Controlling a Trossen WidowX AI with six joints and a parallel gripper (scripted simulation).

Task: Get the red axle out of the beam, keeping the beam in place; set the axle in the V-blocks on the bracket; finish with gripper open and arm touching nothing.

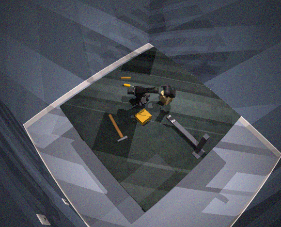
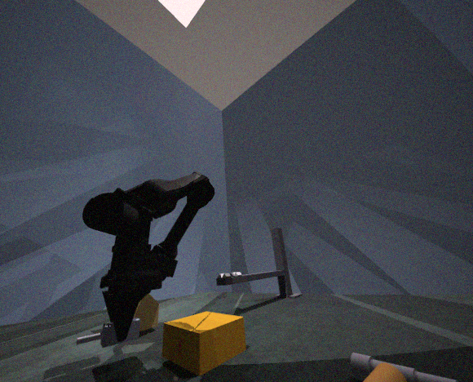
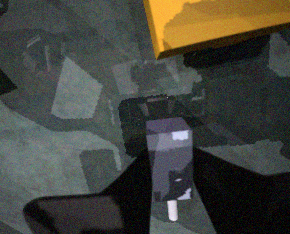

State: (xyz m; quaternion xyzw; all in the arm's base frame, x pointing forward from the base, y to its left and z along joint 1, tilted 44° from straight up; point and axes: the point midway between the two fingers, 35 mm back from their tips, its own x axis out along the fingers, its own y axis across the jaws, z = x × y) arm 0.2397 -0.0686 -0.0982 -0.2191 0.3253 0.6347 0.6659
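Now: the yellow beam 12 cm to the left of my gripper tip, 7 cm ahead of it and 2 cm below it. The rest, counted from my gripper tip: small grey block 2 cm to the right, 1 cm above.
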